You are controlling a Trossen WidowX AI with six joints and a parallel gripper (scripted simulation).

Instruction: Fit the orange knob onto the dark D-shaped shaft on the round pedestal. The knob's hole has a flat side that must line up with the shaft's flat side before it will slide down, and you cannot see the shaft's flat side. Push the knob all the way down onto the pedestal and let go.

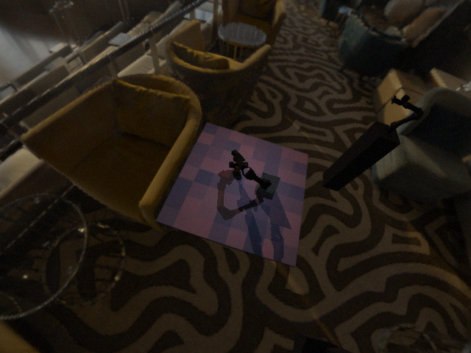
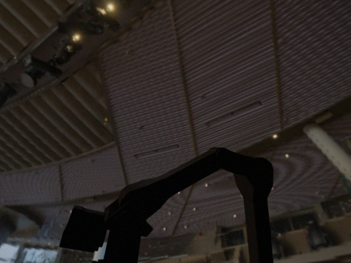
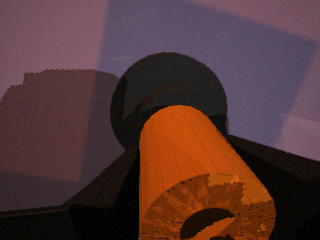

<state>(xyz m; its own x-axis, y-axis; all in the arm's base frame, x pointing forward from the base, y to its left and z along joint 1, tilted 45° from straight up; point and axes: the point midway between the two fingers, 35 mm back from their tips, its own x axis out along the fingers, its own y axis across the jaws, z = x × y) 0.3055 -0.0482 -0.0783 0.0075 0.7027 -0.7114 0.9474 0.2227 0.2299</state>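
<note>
The orange knob lies 20 mm above my gripper tip. Round my gripper tip: dark round pedestal: 40 mm below.
</note>
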